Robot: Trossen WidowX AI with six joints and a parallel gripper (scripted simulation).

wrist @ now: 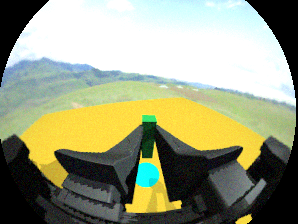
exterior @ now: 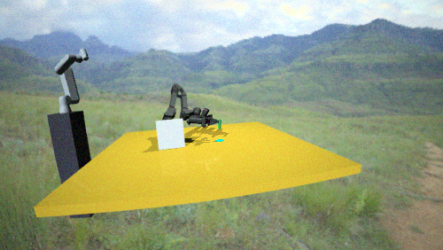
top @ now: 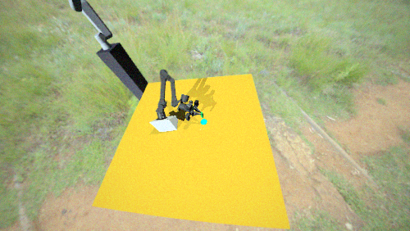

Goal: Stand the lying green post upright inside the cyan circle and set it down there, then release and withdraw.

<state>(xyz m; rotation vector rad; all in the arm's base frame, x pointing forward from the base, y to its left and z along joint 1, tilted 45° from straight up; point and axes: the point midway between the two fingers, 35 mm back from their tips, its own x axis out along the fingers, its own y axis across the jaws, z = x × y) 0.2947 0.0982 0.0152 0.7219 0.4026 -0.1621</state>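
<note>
The cyan circle is 13 cm below my gripper tip. From my gripper tip the other things lie so: green post (2 cm below).
</note>
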